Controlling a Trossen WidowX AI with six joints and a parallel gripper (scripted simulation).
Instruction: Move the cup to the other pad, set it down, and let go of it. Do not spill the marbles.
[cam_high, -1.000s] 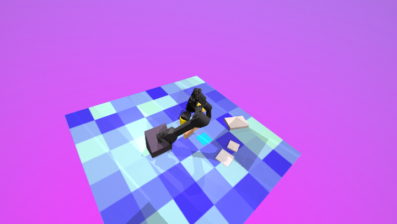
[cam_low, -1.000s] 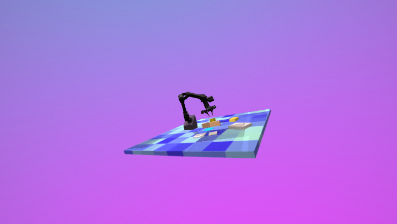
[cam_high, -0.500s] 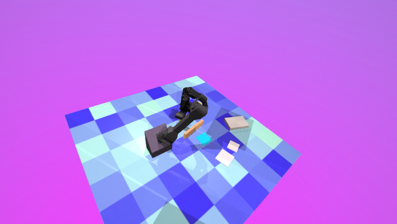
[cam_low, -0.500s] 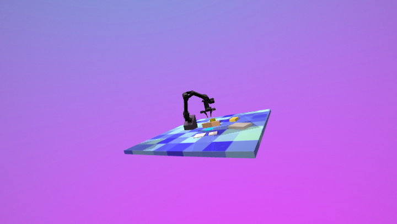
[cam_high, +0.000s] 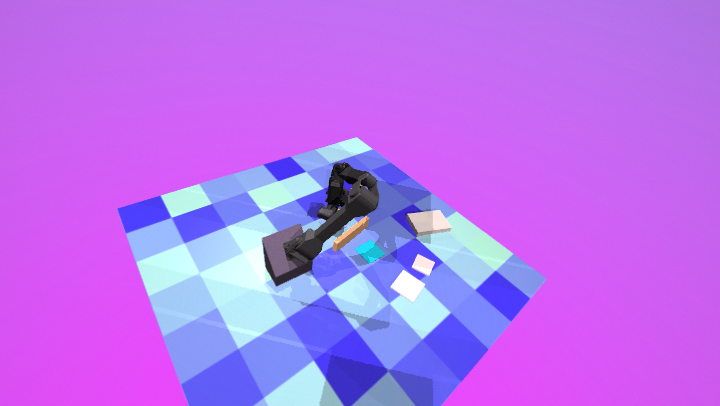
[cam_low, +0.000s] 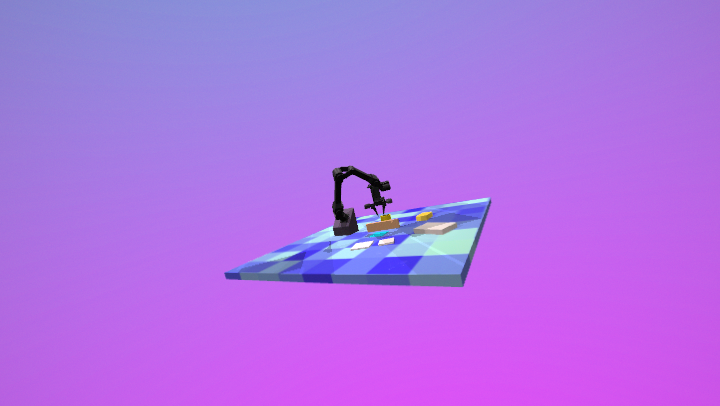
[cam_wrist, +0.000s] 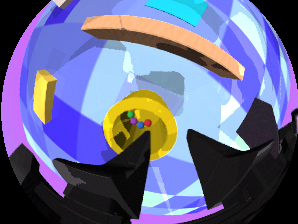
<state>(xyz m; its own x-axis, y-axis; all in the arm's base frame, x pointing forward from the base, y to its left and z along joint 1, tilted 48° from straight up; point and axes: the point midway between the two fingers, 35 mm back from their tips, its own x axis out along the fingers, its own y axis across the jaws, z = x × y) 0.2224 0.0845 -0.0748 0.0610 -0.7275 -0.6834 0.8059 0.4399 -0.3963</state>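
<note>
Right now the cup is 2 cm ahead of my gripper tip, 2 cm to the left of it and 4 cm below it. From my gripper tip the other things lie so: cyan pad: 9 cm ahead, 18 cm to the right, 8 cm below; then pale pink slab: 43 cm ahead, 18 cm to the right, 6 cm below.
</note>
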